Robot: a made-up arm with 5 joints.
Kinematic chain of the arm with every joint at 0, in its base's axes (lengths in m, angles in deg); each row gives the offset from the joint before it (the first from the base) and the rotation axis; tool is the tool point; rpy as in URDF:
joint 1: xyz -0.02 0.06 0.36 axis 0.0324 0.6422 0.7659
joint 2: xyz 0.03 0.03 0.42 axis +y
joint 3: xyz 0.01 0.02 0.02 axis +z
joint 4: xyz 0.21 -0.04 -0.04 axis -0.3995 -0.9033 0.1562
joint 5: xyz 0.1 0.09 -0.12 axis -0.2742 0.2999 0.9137
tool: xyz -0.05 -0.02 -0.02 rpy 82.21 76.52 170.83
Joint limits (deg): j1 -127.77..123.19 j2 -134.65..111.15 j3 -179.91..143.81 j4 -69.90..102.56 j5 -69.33..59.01
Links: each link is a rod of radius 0.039 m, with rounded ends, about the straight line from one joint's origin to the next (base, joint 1, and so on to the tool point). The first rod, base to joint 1, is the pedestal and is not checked.
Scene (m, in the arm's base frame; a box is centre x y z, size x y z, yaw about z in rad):
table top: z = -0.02
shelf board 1: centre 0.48 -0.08 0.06 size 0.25 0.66 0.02 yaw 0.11
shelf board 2: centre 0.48 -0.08 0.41 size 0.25 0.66 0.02 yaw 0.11
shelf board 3: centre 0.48 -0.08 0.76 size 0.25 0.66 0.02 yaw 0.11
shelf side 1: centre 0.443 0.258 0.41 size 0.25 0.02 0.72 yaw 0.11
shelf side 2: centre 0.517 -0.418 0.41 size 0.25 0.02 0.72 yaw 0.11
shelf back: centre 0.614 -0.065 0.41 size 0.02 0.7 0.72 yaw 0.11
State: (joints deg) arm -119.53 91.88 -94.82 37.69 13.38
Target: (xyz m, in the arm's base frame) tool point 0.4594 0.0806 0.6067
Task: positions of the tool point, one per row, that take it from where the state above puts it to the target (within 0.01 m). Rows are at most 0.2 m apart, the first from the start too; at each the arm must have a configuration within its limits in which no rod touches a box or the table.
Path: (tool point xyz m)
1: -0.4490 0.2927 0.3310
2: -0.4544 0.1593 0.3906
3: -0.4161 0.0298 0.4568
4: -0.3338 -0.0823 0.5219
5: -0.2133 -0.1641 0.5783
6: -0.0662 -0.2048 0.6194
7: 0.0917 -0.1983 0.6414
8: 0.2426 -0.1440 0.6440
9: 0.3695 -0.0474 0.6303
10: 0.4594 0.0806 0.6067

